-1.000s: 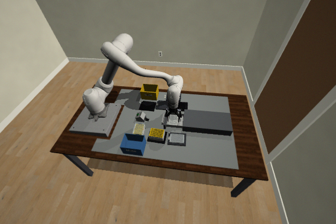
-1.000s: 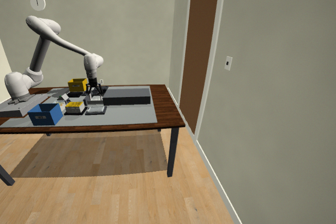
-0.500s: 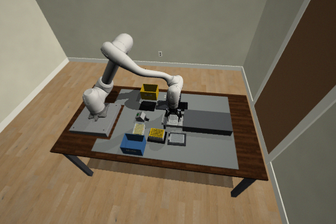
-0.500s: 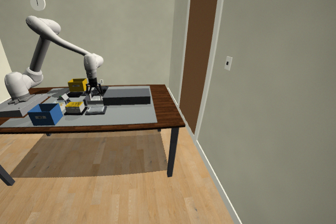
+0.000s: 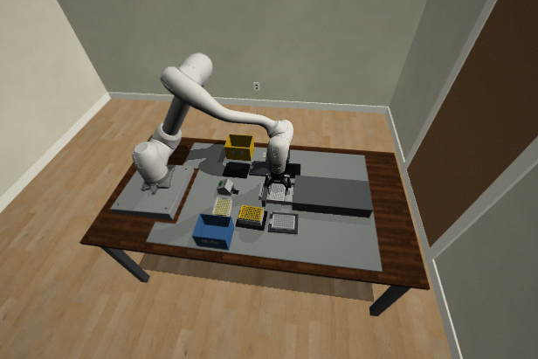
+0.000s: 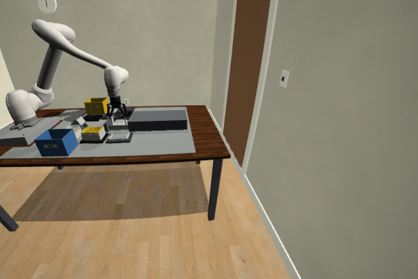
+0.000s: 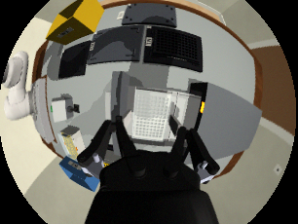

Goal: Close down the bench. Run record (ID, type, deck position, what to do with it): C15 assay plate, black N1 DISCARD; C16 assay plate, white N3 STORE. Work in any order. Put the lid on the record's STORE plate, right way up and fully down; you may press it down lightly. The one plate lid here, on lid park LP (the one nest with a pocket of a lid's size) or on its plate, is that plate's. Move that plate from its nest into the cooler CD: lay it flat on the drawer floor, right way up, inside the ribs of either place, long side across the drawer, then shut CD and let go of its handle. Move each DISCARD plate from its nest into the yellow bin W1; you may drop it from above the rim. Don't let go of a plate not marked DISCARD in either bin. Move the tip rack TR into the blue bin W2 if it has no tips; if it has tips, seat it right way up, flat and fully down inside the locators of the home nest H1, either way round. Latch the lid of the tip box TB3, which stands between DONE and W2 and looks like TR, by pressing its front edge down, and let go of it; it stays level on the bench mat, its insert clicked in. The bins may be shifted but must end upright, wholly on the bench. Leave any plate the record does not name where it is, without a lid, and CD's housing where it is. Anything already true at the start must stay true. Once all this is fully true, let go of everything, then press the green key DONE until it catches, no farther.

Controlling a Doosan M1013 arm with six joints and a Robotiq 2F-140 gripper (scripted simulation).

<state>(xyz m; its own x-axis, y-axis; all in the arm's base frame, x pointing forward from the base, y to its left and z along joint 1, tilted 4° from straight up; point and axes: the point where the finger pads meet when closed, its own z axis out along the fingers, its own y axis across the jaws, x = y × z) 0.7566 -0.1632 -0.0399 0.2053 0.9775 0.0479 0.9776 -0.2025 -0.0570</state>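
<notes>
The plate lid is 20 mm below my hand. The rest, counted from my hand: white plate: 20 mm below; cooler drawer: 30 mm ahead, 20 mm below, 10 mm to the right; black plate: 180 mm to the left, 90 mm ahead, 30 mm below.
</notes>
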